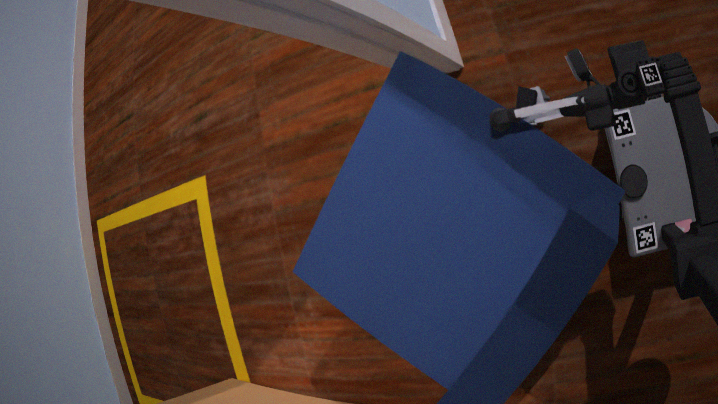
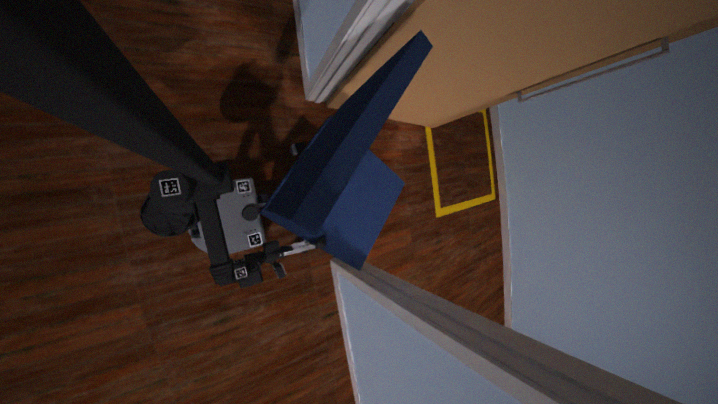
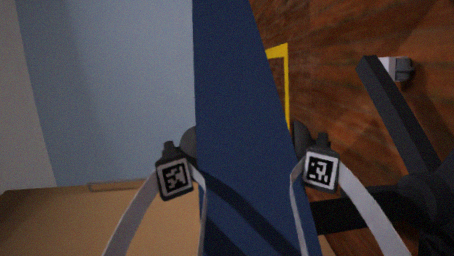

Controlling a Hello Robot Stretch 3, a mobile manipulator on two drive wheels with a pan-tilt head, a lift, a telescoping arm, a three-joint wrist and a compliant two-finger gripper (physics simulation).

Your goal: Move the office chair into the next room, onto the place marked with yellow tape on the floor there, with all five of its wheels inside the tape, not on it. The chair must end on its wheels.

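Pixels of known places: gripper, fingertip midpoint: point(image 1: 497, 123) point(image 2: 322, 240); robot's base, origin of the base link: point(image 1: 633, 180) point(image 2: 249, 211).
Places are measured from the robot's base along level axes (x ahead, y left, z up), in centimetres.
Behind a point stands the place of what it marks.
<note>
The office chair's blue seat point(image 1: 431, 216) @[x 39.7, y -3.1, z 47.0 cm] point(image 2: 366, 200) @[x 47.0, y -2.9, z 47.0 cm] point(image 3: 235, 75) and tall backrest point(image 2: 361, 100) @[x 23.6, y 21.5, z 90.3 cm] stand in the doorway, outside the tape. My gripper point(image 1: 503, 120) @[x 24.7, y -15.7, z 43.5 cm] point(image 2: 317, 243) @[x 24.7, y -15.7, z 43.5 cm] point(image 3: 244, 143) @[x 24.7, y -15.7, z 43.5 cm] is shut on the seat's edge, one fingertip on each face. A dark base leg point(image 3: 395, 105) ends in a wheel point(image 3: 400, 69) on the floor; most other wheels are hidden under the seat. The chair looks upright. The yellow tape point(image 1: 219, 271) @[x 146.9, y -0.8, z 0.1 cm] point(image 2: 464, 205) @[x 190.0, y -34.8, z 0.1 cm] point(image 3: 286, 85) lies beyond the chair, near the far wall; the door hides part of it.
The open tan door point(image 1: 241, 394) @[x 139.6, y 45.7, z 13.4 cm] point(image 2: 476, 65) @[x 102.2, y 51.0, z 74.6 cm] point(image 3: 125, 215) reaches over one end of the tape. A wall end point(image 1: 449, 62) @[x 41.4, y -40.3, z 8.4 cm] point(image 2: 346, 271) @[x 40.3, y -41.0, z 24.9 cm] is close to one seat corner. The other door jamb point(image 2: 346, 50) @[x 47.4, y 62.0, z 50.6 cm] is near the backrest. My base point(image 1: 652, 150) @[x -6.4, y -5.6, z 16.0 cm] point(image 2: 233, 216) @[x -7.1, y 0.0, z 16.0 cm] is close behind the chair.
</note>
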